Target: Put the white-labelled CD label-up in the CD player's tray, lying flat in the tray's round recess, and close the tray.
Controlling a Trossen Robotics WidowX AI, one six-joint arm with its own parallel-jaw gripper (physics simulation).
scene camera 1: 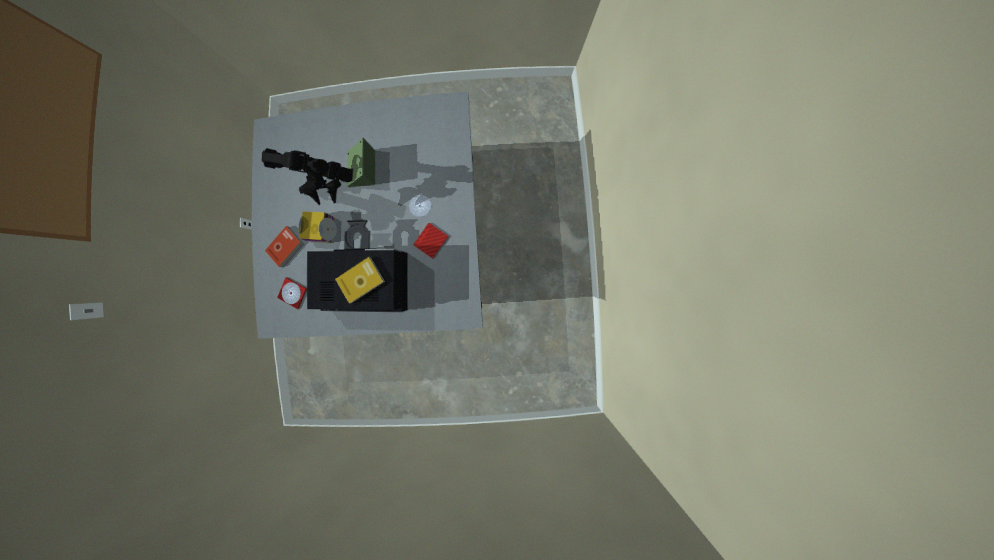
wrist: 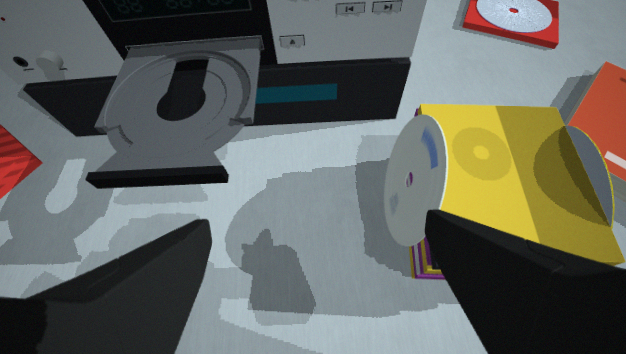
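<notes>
A disc with a pale grey-white face and blue marks, seemingly the white-labelled CD, sticks out tilted from the tray-facing side of a yellow-topped stack of cases. The black CD player has its grey tray out, with an empty round recess. My gripper is open and empty, above the table in front of the tray and stack. In the wrist view its right finger overlaps the stack's edge; contact cannot be told.
A yellow case lies on the player. A red striped case, a clear-looking disc, an orange case and a red case with a silvery disc surround it. A green block stands by the arm.
</notes>
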